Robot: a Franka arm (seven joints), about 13 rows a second.
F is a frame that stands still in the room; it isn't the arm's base.
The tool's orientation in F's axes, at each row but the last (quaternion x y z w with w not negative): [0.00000 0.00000 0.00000 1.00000]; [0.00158 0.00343 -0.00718 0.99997]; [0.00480 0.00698 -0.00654 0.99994]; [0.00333 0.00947 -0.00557 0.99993]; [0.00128 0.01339 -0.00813 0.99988]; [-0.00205 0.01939 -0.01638 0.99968]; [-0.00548 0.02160 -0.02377 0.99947]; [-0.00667 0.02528 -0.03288 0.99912]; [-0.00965 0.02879 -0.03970 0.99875]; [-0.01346 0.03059 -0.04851 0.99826]
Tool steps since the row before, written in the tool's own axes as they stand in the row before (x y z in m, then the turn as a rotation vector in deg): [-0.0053 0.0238 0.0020 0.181 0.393 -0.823]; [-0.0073 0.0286 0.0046 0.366 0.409 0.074]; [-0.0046 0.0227 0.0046 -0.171 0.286 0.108]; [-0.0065 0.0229 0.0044 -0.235 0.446 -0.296]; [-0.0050 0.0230 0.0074 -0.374 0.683 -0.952]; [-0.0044 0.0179 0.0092 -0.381 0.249 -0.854]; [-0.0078 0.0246 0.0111 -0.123 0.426 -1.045]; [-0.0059 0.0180 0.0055 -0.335 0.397 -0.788]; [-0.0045 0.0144 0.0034 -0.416 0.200 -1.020]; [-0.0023 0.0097 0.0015 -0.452 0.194 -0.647]
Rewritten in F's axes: [-0.0053 0.0238 0.0020 0.181 0.393 -0.823]; [-0.0069 0.0287 0.0047 0.372 0.403 0.073]; [-0.0042 0.0227 0.0049 -0.166 0.287 0.113]; [-0.0062 0.0229 0.0047 -0.236 0.451 -0.289]; [-0.0044 0.0231 0.0076 -0.388 0.692 -0.940]; [-0.0035 0.0181 0.0093 -0.406 0.258 -0.840]; [-0.0061 0.0251 0.0111 -0.148 0.421 -1.044]; [-0.0044 0.0184 0.0055 -0.348 0.409 -0.776]; [-0.0031 0.0148 0.0033 -0.458 0.215 -0.999]; [-0.0013 0.0099 0.0013 -0.471 0.222 -0.624]
